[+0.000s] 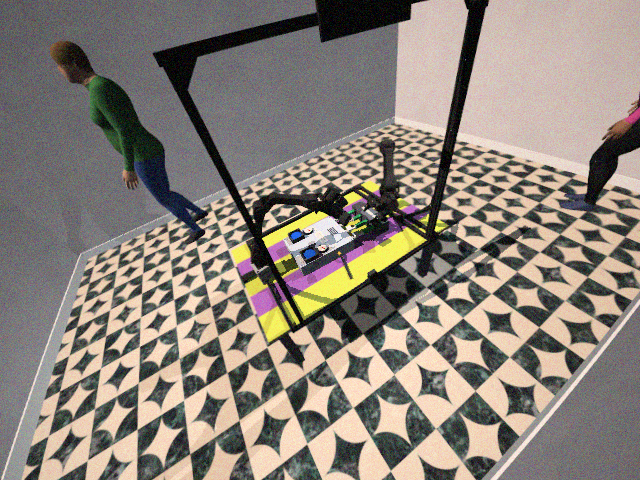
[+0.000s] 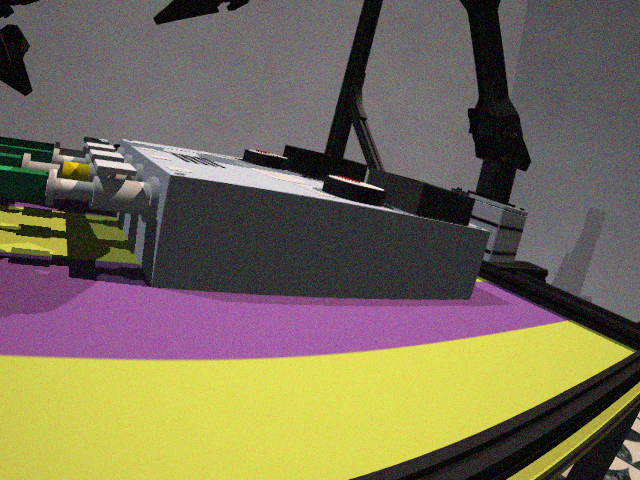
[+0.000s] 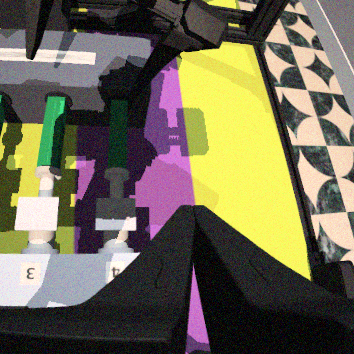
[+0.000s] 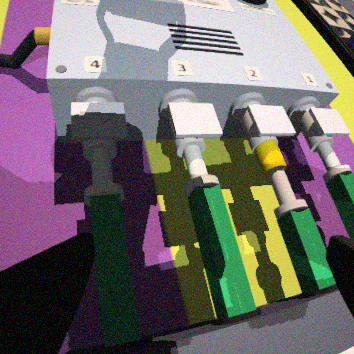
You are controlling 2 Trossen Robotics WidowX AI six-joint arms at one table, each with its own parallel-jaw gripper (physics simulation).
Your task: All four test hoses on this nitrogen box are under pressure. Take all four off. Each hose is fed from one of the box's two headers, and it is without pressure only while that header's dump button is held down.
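Where they show: left gripper, fingertip midpoint: (image 1: pixel 350 219) (image 2: pixel 155 21) (image 3: pixel 190 216); right gripper, fingertip midpoint: (image 1: pixel 366 217) (image 2: pixel 18 80) (image 3: pixel 80 80) (image 4: pixel 212 246); left arm's base at its link origin: (image 1: pixel 261 263) (image 2: pixel 491 200).
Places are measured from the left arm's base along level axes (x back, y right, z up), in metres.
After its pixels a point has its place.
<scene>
The grey nitrogen box (image 1: pixel 320 243) @(x -0.347, y 0.097, z -0.031 m) (image 2: pixel 294 238) @(x -0.441, y -0.076, z -0.065 m) (image 4: pixel 197 60) @(x -0.496, y 0.091, z -0.031 m) lies on the table. Two blue dump buttons (image 1: pixel 296 235) @(x -0.275, y -0.056, z -0.016 m) (image 1: pixel 310 253) @(x -0.252, y 0.132, z -0.016 m) sit on its top, with nothing on them. Four green hoses are plugged into ports 1 to 4: hose 4 (image 4: pixel 109 253) @(x -0.632, y 0.202, z -0.047 m) (image 3: pixel 117 133) @(x -0.635, y 0.201, z -0.047 m), hose 3 (image 4: pixel 218 246) @(x -0.648, y 0.137, z -0.047 m) (image 3: pixel 53 133) @(x -0.642, y 0.135, z -0.047 m), hose 2 (image 4: pixel 305 246) @(x -0.670, y 0.073, z -0.047 m) with a yellow collar (image 4: pixel 270 156) @(x -0.594, y 0.060, z -0.048 m), and hose 1 (image 4: pixel 342 189) @(x -0.640, y -0.001, z -0.051 m). My left gripper (image 1: pixel 344 211) @(x -0.503, y 0.210, z 0.121 m) (image 3: pixel 190 216) @(x -0.503, y 0.210, z 0.121 m) (image 2: pixel 175 13) @(x -0.503, y 0.210, z 0.121 m) is shut and empty, hovering above the box's hose end beside port 4. My right gripper (image 1: pixel 367 218) @(x -0.655, y 0.171, z 0.018 m) (image 4: pixel 212 246) @(x -0.655, y 0.171, z 0.018 m) is open and empty above the hoses.
A yellow and purple mat (image 1: pixel 347 281) @(x -0.314, y 0.363, z -0.112 m) (image 2: pixel 318 405) @(x -0.521, y -0.215, z -0.111 m) covers the table. Black gantry posts (image 1: pixel 447 143) @(x -0.843, y 0.472, z 0.462 m) (image 1: pixel 218 157) @(x 0.000, y 0.403, z 0.737 m) stand at its edges. A person in green (image 1: pixel 123 129) walks at the far left. A black feed hose with an orange collar (image 4: pixel 21 49) @(x -0.396, y 0.238, z -0.084 m) enters the box's side.
</scene>
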